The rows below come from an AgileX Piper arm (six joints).
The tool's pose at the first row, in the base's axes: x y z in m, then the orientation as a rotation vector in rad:
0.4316 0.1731 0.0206 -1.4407 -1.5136 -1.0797
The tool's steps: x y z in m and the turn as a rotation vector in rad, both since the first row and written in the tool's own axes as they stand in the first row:
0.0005 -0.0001 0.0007 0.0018 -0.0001 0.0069
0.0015 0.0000 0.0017 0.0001 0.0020 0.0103
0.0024 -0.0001 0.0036 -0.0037 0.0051 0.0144
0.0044 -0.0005 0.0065 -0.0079 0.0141 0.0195
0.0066 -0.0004 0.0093 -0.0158 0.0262 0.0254
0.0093 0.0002 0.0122 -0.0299 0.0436 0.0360
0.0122 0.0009 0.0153 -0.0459 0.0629 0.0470
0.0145 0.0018 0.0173 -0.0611 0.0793 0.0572
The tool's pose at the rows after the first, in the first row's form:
0.4315 0.1739 0.0208 -1.4438 -1.5083 -1.0739
0.4315 0.1752 0.0214 -1.4454 -1.5033 -1.0746
0.4314 0.1773 0.0216 -1.4482 -1.4962 -1.0773
0.4310 0.1807 0.0224 -1.4475 -1.4840 -1.0831
0.4310 0.1841 0.0235 -1.4474 -1.4677 -1.0934
0.4315 0.1878 0.0251 -1.4502 -1.4413 -1.1093
0.4320 0.1917 0.0268 -1.4529 -1.4125 -1.1275
0.4328 0.1943 0.0283 -1.4566 -1.3866 -1.1437

